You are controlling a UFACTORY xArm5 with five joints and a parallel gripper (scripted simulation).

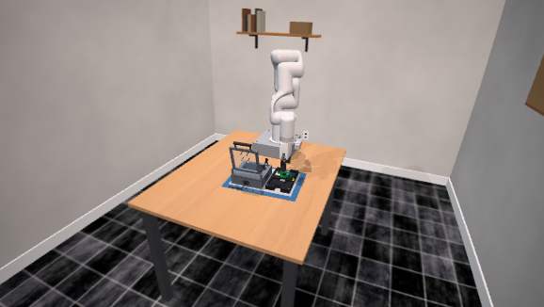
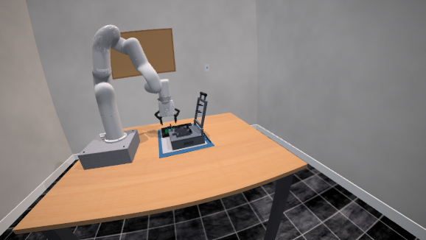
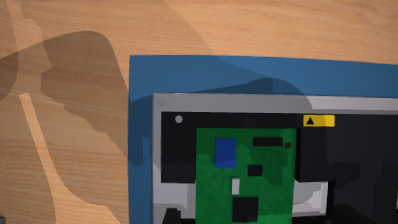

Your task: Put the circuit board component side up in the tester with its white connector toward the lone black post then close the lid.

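My hand is 60 mm above the green circuit board. The rest, counted from my hand: clear-windowed lid (190 mm ahead, 160 mm to the right, 100 mm above); then tester (130 mm to the right, 100 mm ahead, 30 mm above).
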